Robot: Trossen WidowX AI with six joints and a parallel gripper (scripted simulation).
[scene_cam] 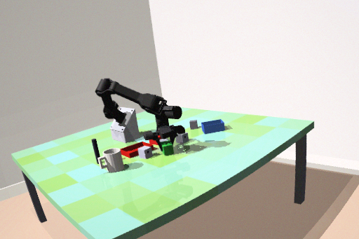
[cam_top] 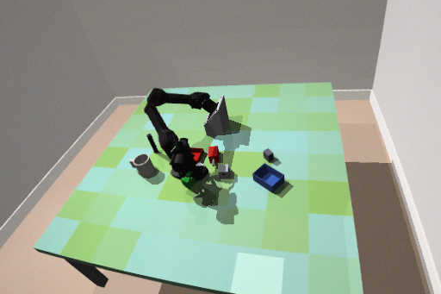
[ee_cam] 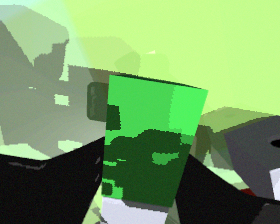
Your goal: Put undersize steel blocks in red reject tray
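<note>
Right now the green GO gauge is 1 cm behind my gripper tip and 2 cm above it. The rest, counted from my gripper tip: steel block (5 cm behind, 14 cm to the left, 1 cm above); mug (2 cm behind, 29 cm to the right, 2 cm above); red reject tray (14 cm behind, 8 cm to the right).
</note>
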